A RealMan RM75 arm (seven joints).
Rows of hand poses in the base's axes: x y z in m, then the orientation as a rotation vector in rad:
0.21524, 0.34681, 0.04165, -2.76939, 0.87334, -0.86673
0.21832, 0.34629, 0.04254, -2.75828, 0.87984, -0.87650
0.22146, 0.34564, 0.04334, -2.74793, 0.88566, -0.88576
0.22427, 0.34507, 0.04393, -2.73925, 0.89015, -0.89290
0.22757, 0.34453, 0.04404, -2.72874, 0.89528, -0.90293
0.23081, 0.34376, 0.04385, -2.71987, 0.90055, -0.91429
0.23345, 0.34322, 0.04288, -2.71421, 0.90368, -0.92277
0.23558, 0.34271, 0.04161, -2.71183, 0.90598, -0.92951
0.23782, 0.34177, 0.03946, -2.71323, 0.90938, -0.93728
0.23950, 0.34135, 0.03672, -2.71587, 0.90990, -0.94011
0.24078, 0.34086, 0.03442, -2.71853, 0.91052, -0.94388
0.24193, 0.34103, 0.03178, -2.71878, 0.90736, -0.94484
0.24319, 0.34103, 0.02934, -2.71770, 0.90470, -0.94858
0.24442, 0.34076, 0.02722, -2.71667, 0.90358, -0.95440
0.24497, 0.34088, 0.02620, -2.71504, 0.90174, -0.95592
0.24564, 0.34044, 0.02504, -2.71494, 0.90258, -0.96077
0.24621, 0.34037, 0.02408, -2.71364, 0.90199, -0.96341
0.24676, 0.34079, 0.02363, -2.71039, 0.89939, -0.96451
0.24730, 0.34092, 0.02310, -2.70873, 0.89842, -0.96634
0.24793, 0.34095, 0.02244, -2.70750, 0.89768, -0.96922
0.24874, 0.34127, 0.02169, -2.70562, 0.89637, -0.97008
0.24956, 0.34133, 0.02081, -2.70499, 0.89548, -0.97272
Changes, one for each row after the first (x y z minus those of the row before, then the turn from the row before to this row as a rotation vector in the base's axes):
0.00308, -0.00052, 0.00089, 0.00457, -0.00925, -0.00488
0.00314, -0.00065, 0.00080, 0.00414, -0.00873, -0.00444
0.00281, -0.00057, 0.00059, 0.00374, -0.00705, -0.00341
0.00330, -0.00054, 0.00011, 0.00386, -0.00929, -0.00413
0.00324, -0.00077, -0.00019, 0.00182, -0.00921, -0.00453
0.00264, -0.00054, -0.00097, 0.00057, -0.00653, -0.00291
0.00213, -0.00051, -0.00127, -0.00130, -0.00423, -0.00233
0.00224, -0.00094, -0.00215, -0.00496, -0.00284, -0.00348
0.00168, -0.00042, -0.00274, -0.00352, -0.00013, -0.00092
0.00128, -0.00049, -0.00230, -0.00398, -0.00058, -0.00112
0.00115, 0.00017, -0.00264, -0.00049, -0.00077, 0.00202
0.00126, 0.00000, -0.00244, -0.00073, -0.00273, 0.00139
0.00123, -0.00027, -0.00212, -0.00184, -0.00356, 0.00005
0.00055, 0.00012, -0.00102, 0.00071, -0.00176, 0.00118
0.00067, -0.00044, -0.00116, -0.00225, -0.00238, -0.00124
0.00057, -0.00007, -0.00096, -0.00016, -0.00201, 0.00014
0.00055, 0.00042, -0.00045, 0.00225, -0.00241, 0.00188
0.00054, 0.00013, -0.00053, 0.00053, -0.00182, 0.00054
0.00063, 0.00003, -0.00066, -0.00033, -0.00212, 0.00020
0.00081, 0.00032, -0.00075, 0.00118, -0.00148, 0.00093
0.00082, 0.00006, -0.00088, -0.00070, -0.00174, 0.00028

